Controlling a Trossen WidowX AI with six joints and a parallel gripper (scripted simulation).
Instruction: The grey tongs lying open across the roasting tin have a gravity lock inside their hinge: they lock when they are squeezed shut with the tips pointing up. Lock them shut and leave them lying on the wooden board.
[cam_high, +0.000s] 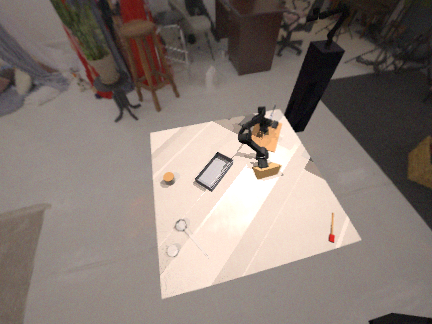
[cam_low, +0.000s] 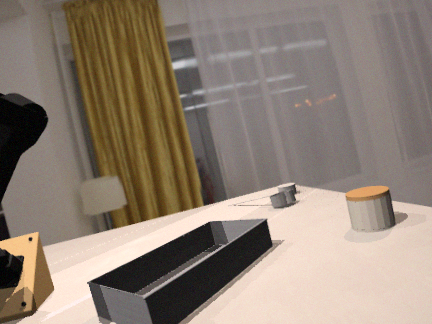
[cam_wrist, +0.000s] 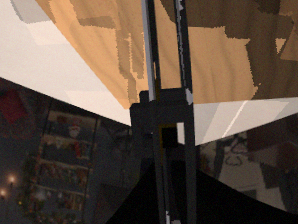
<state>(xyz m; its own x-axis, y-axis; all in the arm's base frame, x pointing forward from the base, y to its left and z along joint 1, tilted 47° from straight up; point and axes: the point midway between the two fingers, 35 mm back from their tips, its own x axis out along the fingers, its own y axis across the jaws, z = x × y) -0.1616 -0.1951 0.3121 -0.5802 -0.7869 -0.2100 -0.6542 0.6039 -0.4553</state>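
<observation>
My gripper tip is now 130 mm above the wooden board and 10 mm short of it. Round my gripper tip: roasting tin: 540 mm ahead, 300 mm to the left, 110 mm below; then lid: 900 mm ahead, 300 mm to the left, 100 mm below; then red-handled tool: 910 mm to the left, 130 mm below, 130 mm behind.
</observation>
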